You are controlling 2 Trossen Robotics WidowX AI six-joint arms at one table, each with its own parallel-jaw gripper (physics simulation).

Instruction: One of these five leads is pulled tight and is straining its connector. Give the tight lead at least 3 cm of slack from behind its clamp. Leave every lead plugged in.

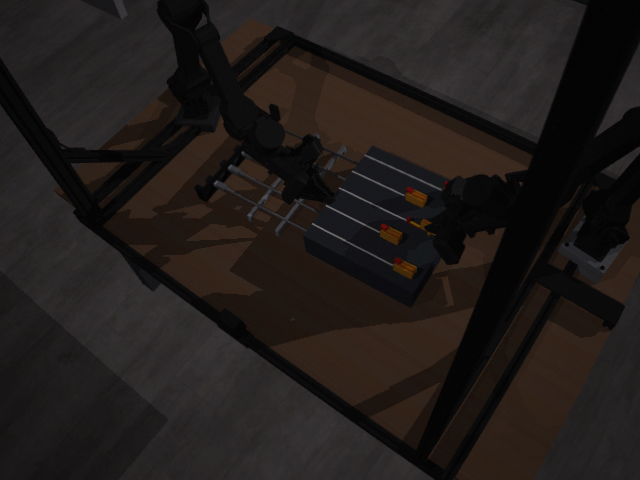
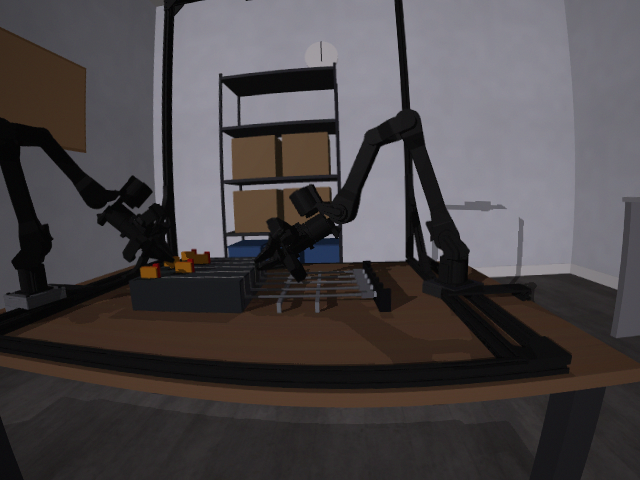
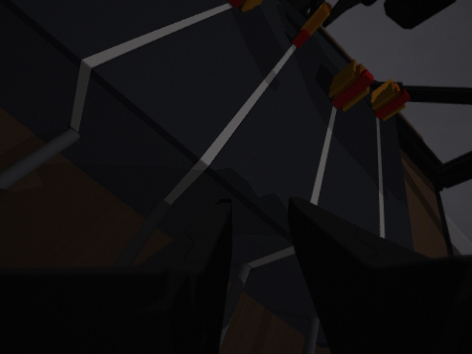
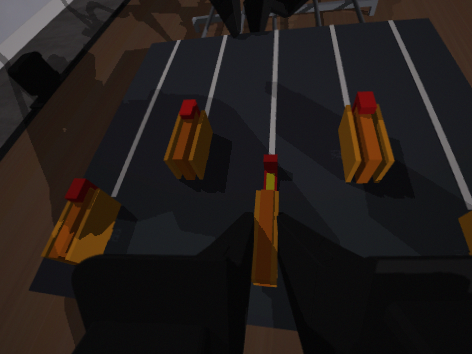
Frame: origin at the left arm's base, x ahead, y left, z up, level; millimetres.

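Seen in the pictures: left gripper, fingertip midpoint: point(image 1: 333, 199) point(image 2: 255, 265) point(image 3: 259, 208) point(image 4: 247, 38); right gripper, fingertip midpoint: point(image 1: 426, 226) point(image 2: 174, 260) point(image 3: 319, 20) point(image 4: 263, 221); left arm's base, link origin: point(image 1: 198, 109) point(image 2: 453, 281); right arm's base, link origin: point(image 1: 594, 243) point(image 2: 34, 290).
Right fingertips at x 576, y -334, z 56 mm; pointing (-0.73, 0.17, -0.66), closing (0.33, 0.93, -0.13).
Note:
Offsets run from my right fingertips to a thing's middle. "*": to the spot under its first point.
A dark block @(* 119 mm back, 8 mm right, 18 mm down) point(image 1: 366, 229) point(image 2: 190, 292) point(image 4: 305, 105) carries five grey leads ending in orange connectors with red tips. My right gripper point(image 1: 436, 225) point(image 2: 144, 254) point(image 4: 263, 221) is shut on the middle lead's narrow connector @(* 13 mm ahead, 4 mm right, 10 mm up) point(image 4: 265, 242) point(image 1: 422, 223); a yellow piece @(* 28 mm back, 15 mm left, 15 mm down) point(image 4: 270, 180) shows between it and the red tip. The middle lead @(* 117 mm back, 53 mm left, 16 mm down) point(image 1: 370, 204) point(image 4: 273, 88) point(image 3: 241, 112) runs straight. My left gripper point(image 1: 313, 188) point(image 2: 296, 271) point(image 3: 259, 208) sits low behind the block. Its fingers stand apart around a grey lead piece @(* 215 mm back, 48 mm left, 57 mm down) point(image 3: 239, 277) without gripping it.
Grey clamp bars point(image 1: 263, 202) point(image 2: 318, 295) cross the leads behind the block, and a black end bar point(image 1: 209, 186) point(image 2: 380, 290) anchors them. A black frame rail point(image 1: 237, 329) rims the table. A shelf rack point(image 2: 221, 167) with boxes stands behind.

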